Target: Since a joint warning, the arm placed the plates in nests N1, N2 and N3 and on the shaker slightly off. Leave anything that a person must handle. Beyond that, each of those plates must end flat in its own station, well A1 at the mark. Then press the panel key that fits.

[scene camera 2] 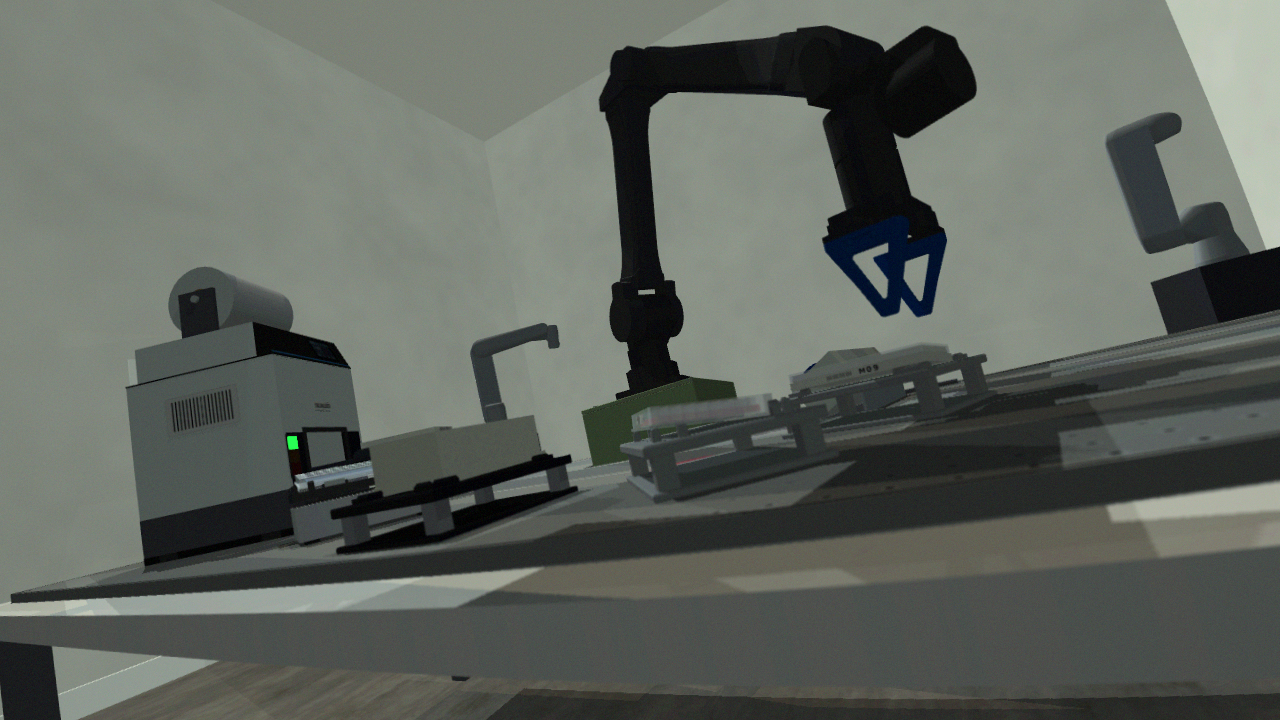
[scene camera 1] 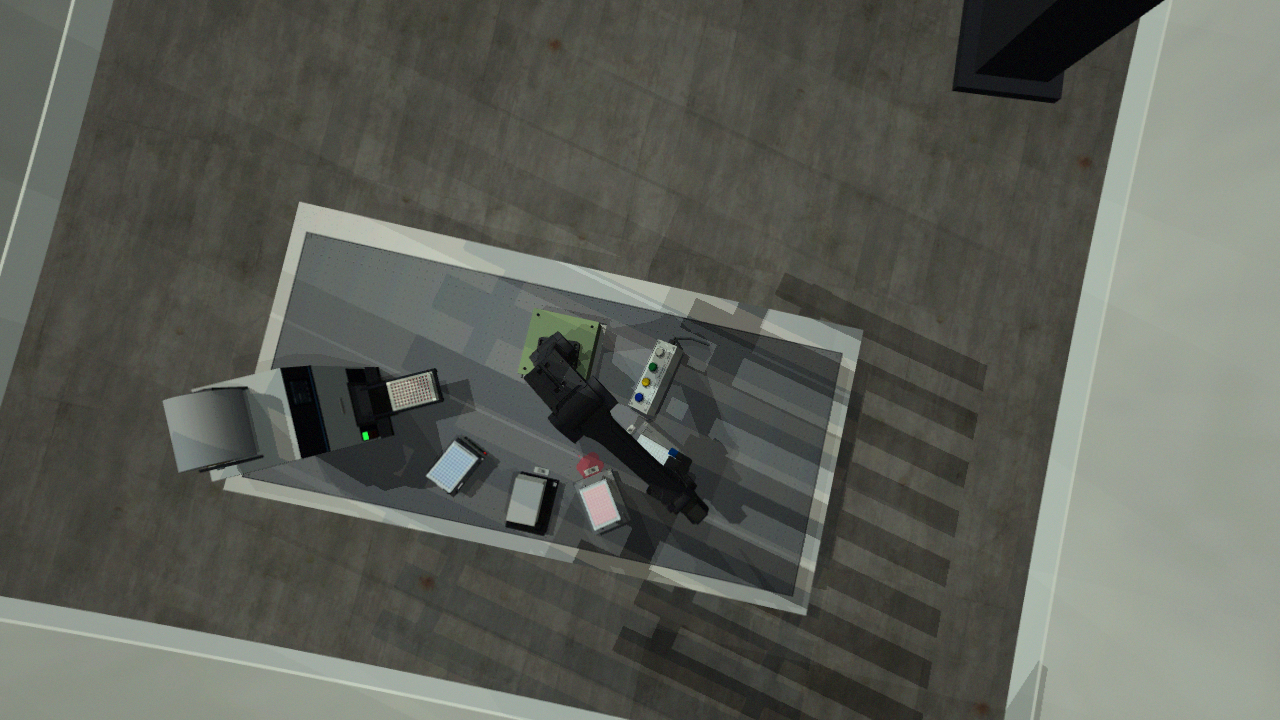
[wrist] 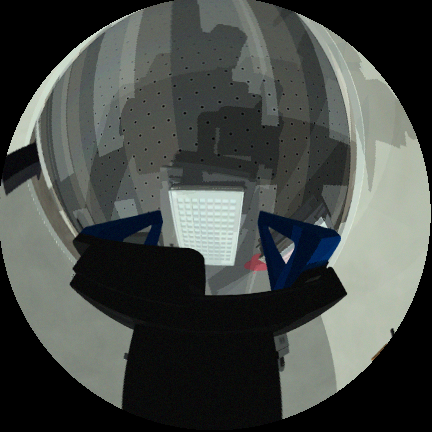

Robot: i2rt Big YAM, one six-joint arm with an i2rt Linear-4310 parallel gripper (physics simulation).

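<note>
My gripper (scene camera 2: 905, 313) (wrist: 209, 216) is open and empty, above a white plate (scene camera 1: 656, 445) (scene camera 2: 872, 367) (wrist: 207, 225) on a grey nest (scene camera 2: 927, 392); the arm partly hides this plate in the top view. A pink-welled plate (scene camera 1: 599, 502) (scene camera 2: 702, 411) sits on a second grey nest (scene camera 2: 663, 472). A tall beige-grey plate or block (scene camera 1: 529, 498) (scene camera 2: 456, 454) is on the black nest (scene camera 2: 436, 516). A blue-white plate (scene camera 1: 454, 465) rests on the small station left of it. The key panel (scene camera 1: 645, 395) has white, green, yellow and blue keys. Nest labels and A1 marks are unreadable.
A large grey machine (scene camera 1: 334, 407) (scene camera 2: 232, 438) with a green light stands at the left, a many-welled plate (scene camera 1: 411, 391) on its extended tray. The arm's green base (scene camera 1: 583, 324) (scene camera 2: 608, 434) is behind the nests. A red disc (scene camera 1: 588, 463) (wrist: 255, 263) marks the table near the pink-welled plate.
</note>
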